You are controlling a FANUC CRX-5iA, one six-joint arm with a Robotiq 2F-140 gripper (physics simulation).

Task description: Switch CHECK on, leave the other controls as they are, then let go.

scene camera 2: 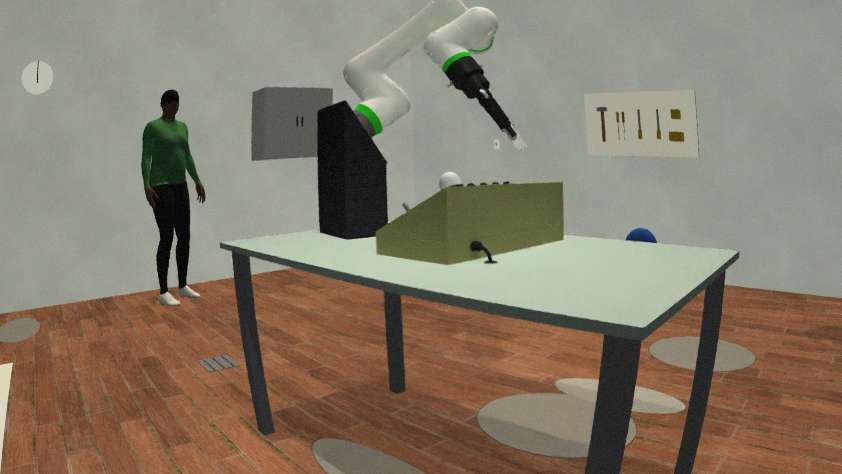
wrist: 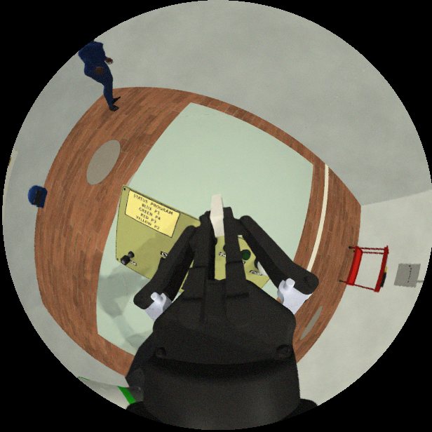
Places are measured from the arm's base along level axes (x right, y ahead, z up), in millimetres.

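Pixels of known places: gripper, fingertip midpoint: (scene camera 2: pixel 522 148); arm's base at its link origin: (scene camera 2: pixel 350 133).
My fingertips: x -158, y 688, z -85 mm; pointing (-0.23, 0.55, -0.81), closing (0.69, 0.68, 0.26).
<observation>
For each thing: its top centre in the pictures, then the offset to it from my fingertips. "*": a spot on its surface instead. Level surfaces: height alone.
- white dome at a spot on its surface: (scene camera 2: pixel 449 180) * dy -20, dx +217, dz -78 mm
- small grey lever at its top centre: (scene camera 2: pixel 408 202) dy -196, dx +224, dz -135 mm
- pale green table at its surface level: dz -265 mm
- short black cable at a spot on its surface: (scene camera 2: pixel 487 252) * dy +45, dx +162, dz -242 mm
The olive control panel box (scene camera 2: pixel 500 217) (wrist: pixel 137 239) stands on the table. Its yellow status label (wrist: pixel 151 212), a black knob (wrist: pixel 127 258) at one corner and a dark green button (wrist: pixel 245 255) show in the wrist view. A white dome (scene camera 2: pixel 449 180) rises at the panel's upper edge, and a small grey lever (scene camera 2: pixel 405 206) sticks up from the slope. My gripper (scene camera 2: pixel 518 141) (wrist: pixel 218 202) is shut and empty, its pale fingertips in the air above the panel, apart from it. The fingers cover much of the panel's middle in the wrist view. I cannot make out a CHECK label or its switch position.
The pale green table (scene camera 2: pixel 618 282) (wrist: pixel 240 150) carries the box and a black pedestal (scene camera 2: pixel 353 176). A short black cable (scene camera 2: pixel 487 252) leaves the box's back. A person in green (scene camera 2: pixel 169 153) and a person in blue (wrist: pixel 95 62) stand away from the table. A red cart (wrist: pixel 355 266) stands beyond it.
</observation>
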